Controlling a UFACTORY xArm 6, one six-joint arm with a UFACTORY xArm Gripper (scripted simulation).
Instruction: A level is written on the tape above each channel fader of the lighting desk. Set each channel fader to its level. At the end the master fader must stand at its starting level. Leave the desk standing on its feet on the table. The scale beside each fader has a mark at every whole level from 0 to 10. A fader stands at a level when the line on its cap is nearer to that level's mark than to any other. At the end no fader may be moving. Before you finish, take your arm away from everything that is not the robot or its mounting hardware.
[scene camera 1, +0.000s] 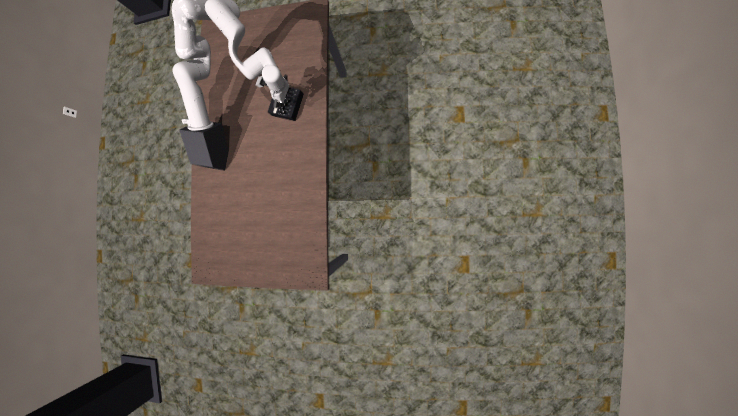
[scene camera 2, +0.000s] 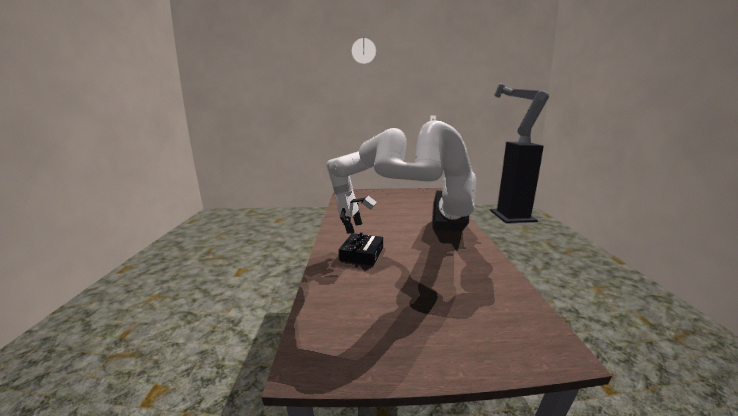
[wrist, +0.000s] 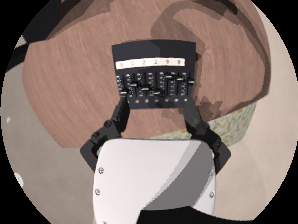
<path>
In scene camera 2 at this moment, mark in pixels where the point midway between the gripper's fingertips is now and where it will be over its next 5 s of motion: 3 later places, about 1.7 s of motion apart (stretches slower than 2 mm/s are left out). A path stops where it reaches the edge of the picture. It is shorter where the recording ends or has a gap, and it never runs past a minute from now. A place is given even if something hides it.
My gripper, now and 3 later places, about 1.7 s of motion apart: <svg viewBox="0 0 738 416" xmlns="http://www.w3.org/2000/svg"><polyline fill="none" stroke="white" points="355,228 360,216 354,218 344,227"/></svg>
</path>
